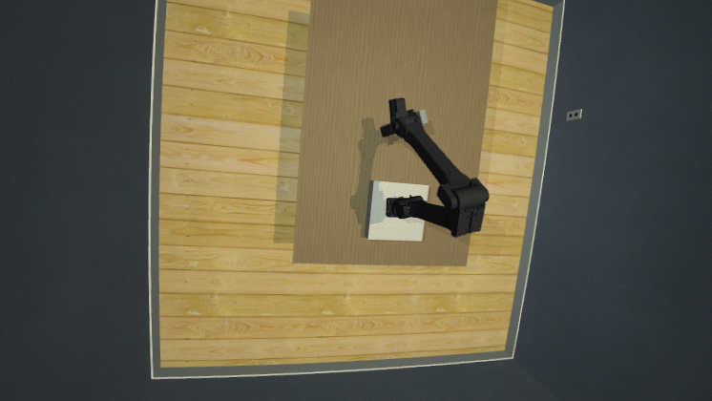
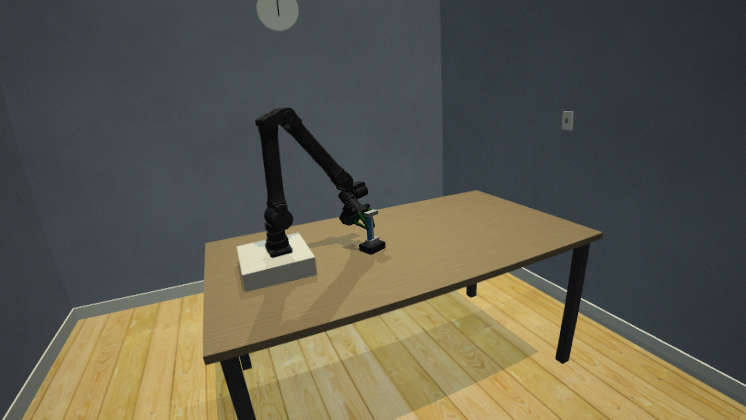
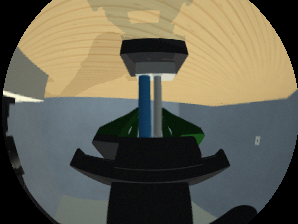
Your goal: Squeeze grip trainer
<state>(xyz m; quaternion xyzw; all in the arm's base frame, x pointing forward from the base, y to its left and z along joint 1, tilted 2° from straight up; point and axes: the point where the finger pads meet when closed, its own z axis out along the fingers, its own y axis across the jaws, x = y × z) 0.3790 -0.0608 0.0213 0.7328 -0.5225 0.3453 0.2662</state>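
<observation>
Right now the thin grey bar is 1 cm ahead of my hand.
</observation>
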